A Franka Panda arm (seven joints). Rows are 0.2 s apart.
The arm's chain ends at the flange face. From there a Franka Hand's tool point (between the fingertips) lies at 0.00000 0.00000 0.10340 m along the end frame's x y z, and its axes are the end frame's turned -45 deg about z.
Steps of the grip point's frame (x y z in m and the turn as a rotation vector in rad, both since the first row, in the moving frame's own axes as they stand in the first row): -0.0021 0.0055 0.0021 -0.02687 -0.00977 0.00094; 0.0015 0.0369 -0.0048 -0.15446 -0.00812 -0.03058; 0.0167 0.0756 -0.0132 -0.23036 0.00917 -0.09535; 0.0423 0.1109 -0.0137 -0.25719 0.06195 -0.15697; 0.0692 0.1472 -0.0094 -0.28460 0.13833 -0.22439
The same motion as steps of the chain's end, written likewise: 0.0012 0.0027 0.0021 -0.02591 0.01209 0.00094; 0.0163 0.0134 -0.0036 -0.11496 0.10348 -0.03058; 0.0472 0.0265 -0.0105 -0.15640 0.16937 -0.09535; 0.0842 0.0363 -0.0101 -0.13806 0.22567 -0.15697; 0.1217 0.0482 -0.0043 -0.10343 0.29906 -0.22439
